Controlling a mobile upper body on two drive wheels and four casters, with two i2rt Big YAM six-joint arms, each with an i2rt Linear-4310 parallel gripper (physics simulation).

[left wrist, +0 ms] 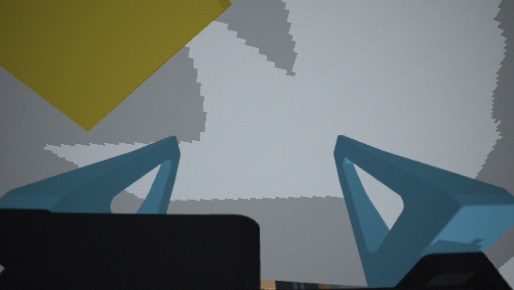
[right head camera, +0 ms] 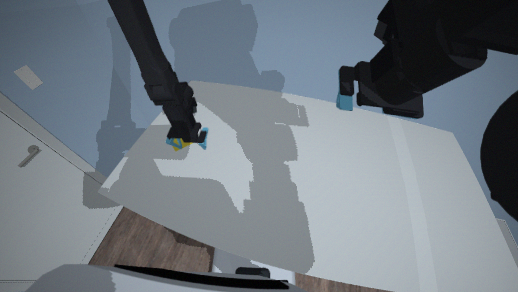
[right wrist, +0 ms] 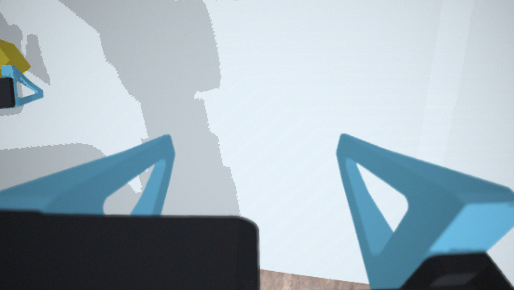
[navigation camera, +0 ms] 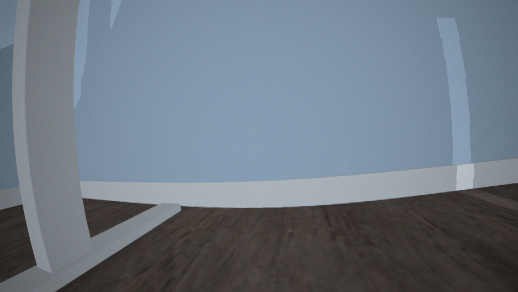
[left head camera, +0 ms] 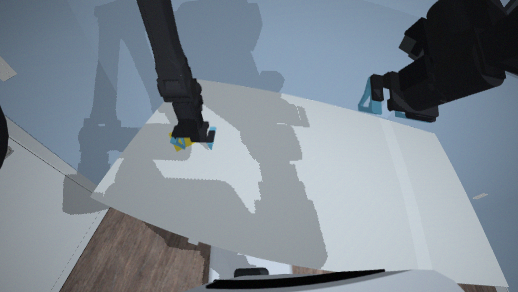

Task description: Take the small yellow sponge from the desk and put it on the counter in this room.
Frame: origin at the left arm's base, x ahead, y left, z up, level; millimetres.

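Seen in the pictures: left gripper, fingertip midpoint: (left wrist: 256, 144) (right head camera: 193, 148) (right wrist: 20, 96) (left head camera: 198, 148); right gripper, fingertip midpoint: (right head camera: 360, 107) (right wrist: 255, 143) (left head camera: 377, 110).
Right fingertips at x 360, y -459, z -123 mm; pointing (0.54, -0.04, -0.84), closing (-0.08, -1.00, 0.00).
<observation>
Offsets run from my right fingertips to a thing's top centre. "*": to the spot under its first point. Level surfaces: height alone.
The yellow sponge @[dy +515, dx +178, dz -291 mm] (left wrist: 95, 50) lies on the white desk @[dz -336 mm] (left head camera: 360, 200) (right head camera: 350, 200), at the upper left of the left wrist view, with one corner toward me. In the head views the sponge @[* dy +530, dx +131, dz -324 mm] (left head camera: 178, 148) (right head camera: 177, 147) is partly hidden by my left gripper, and part of it (right wrist: 12, 57) shows at the left edge of the right wrist view. My left gripper (left wrist: 256, 144) (left head camera: 196, 143) (right head camera: 188, 143) is open and empty, above the desk beside the sponge. My right gripper (right wrist: 255, 143) is open and empty above the desk, away from the sponge. The counter does not show.
A white door (right head camera: 30, 200) with a handle @[* dy +1486, dx +69, dz -360 mm] (right head camera: 30, 156) is at the left. A blue wall (left head camera: 320, 45) (navigation camera: 270, 90) stands behind the desk. A desk leg @[* dy +571, dx +252, dz -1038 mm] (navigation camera: 55, 140) with a floor bar (navigation camera: 135, 222) stands at the left of the navigation view, on the dark wood floor @[dz -1286 mm] (navigation camera: 280, 250).
</observation>
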